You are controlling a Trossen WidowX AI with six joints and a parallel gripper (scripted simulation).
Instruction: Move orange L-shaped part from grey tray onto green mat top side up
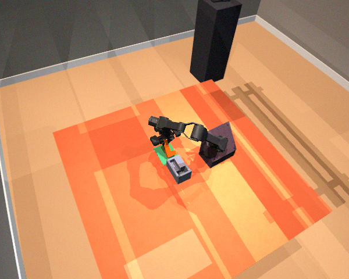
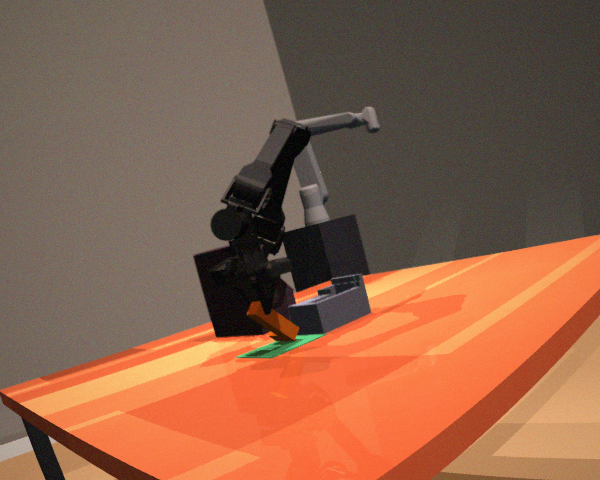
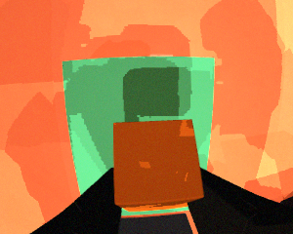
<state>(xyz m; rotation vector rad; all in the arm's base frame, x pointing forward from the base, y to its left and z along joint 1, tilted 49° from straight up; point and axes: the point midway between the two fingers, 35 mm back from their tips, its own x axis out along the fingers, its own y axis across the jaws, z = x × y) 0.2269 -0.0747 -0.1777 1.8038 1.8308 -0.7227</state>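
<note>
Now: the orange L-shaped part 1 cm behind my gripper tip, 3 cm to the left of it and 3 cm below it.
</note>
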